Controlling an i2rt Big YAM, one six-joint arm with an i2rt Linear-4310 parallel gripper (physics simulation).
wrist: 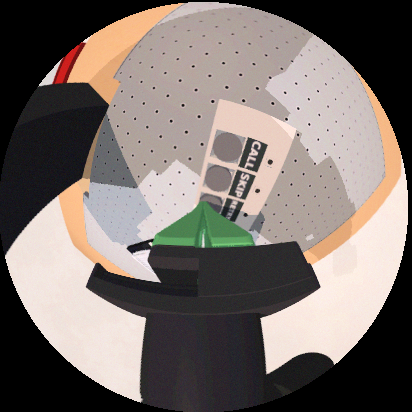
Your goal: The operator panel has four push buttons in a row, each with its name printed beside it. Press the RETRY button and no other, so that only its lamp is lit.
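Frame: origin at the arm's base, x ahead, y down, z left, level; centimetres.
Seen in the pictures: gripper, fingertip midpoint: (202, 206).
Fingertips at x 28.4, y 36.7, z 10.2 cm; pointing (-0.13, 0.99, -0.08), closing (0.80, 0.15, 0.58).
Observation:
Pixels of each thing's top centre, then the offset from my fingertips to it. "spot": a spot on its surface instead. Level surfaces: height alone.
- pale operator panel at its top centre: (231, 198) dx +1.6, dy +0.3, dz +2.4 cm
- CALL button at its top centre: (227, 147) dx -1.9, dy +0.3, dz +5.8 cm
- SKIP button at its top centre: (217, 179) dx -0.7, dy +0.3, dz +3.1 cm
- RETRY button at its top centre: (209, 205) dx +0.5, dy +0.3, dz +0.3 cm
- perforated grey board at its surface level: dy +5.8 cm
- orange-tan surface at its surface level: dy +7.1 cm
- white item at a spot on its surface: (140, 250) spot: dx -2.4, dy +4.4, dz -24.5 cm
The pale operator panel (272, 131) lies on the perforated board, with its row of round grey buttons running down toward my fingertips. The CALL button (227, 146) is farthest from me, then the SKIP button (218, 178). The RETRY button (213, 201) is the nearest that shows, partly hidden behind my green fingertips. Its label (232, 209) is partly covered too. The fourth button is hidden by my gripper. Small dark lamps (270, 162) (257, 191) (245, 214) stand beside the labels, and none looks lit. My gripper (202, 206) is shut and empty, its tips at the RETRY button's near edge in this view; contact cannot be told.
The perforated grey board (165, 90) lies under the panel, on an orange-tan surface (71, 210). A dark arm part (45, 145) fills the left side. A red object (69, 63) shows at the upper left. A black and white item (140, 250) is partly hidden left of the fingers.

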